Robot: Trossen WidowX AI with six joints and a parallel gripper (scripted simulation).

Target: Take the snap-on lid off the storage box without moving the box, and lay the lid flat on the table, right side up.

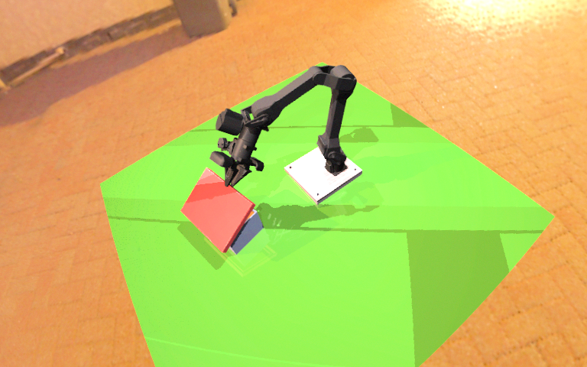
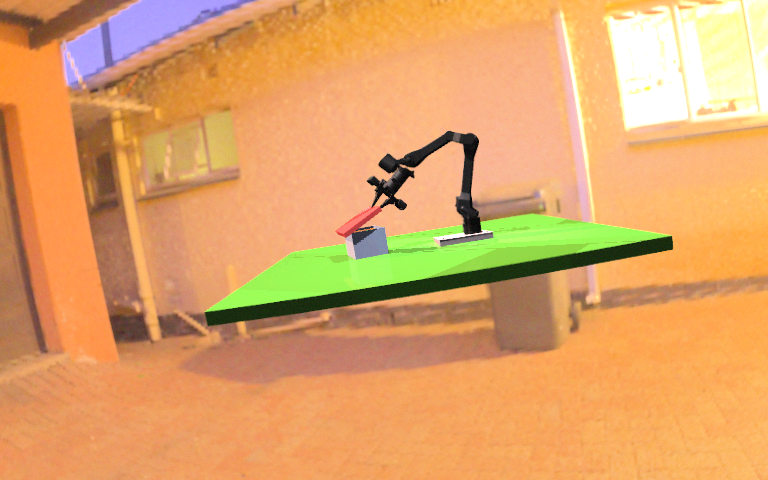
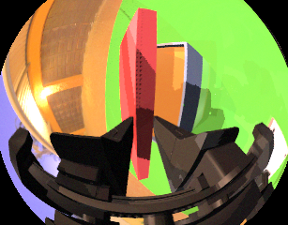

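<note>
Now: gripper tip 7 cm short of the red lid, 3 cm above it and 1 cm to the right of it. From my gripper tip the other things lie so: storage box (12 cm below, 5 cm ahead, 1 cm to the left).
</note>
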